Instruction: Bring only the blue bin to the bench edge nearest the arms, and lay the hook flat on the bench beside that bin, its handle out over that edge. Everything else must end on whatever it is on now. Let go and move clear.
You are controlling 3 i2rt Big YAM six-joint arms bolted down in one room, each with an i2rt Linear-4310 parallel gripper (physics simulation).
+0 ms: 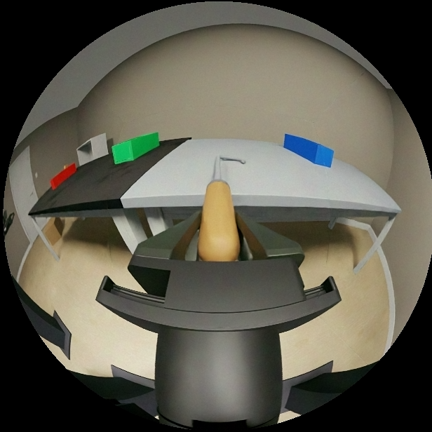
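My arm2 gripper (218, 227) is shut on the orange-tan handle of the hook (218, 210). The hook's thin grey rod points away from the gripper, over the light grey bench top (170, 185), and its bent end turns to the right. Whether the rod touches the bench cannot be told. The blue bin (306, 150) stands on the light grey part toward the back right, set in from the near edge and well to the right of the hook. The grippers of arm1 and arm3 do not show.
A green bin (136, 148) stands on the dark bench top (95, 187), left of the seam. A red bin (64, 176) is on its far left. A white open-fronted box (99, 145) stands behind them. Dark arm parts show at the lower left and bottom edges.
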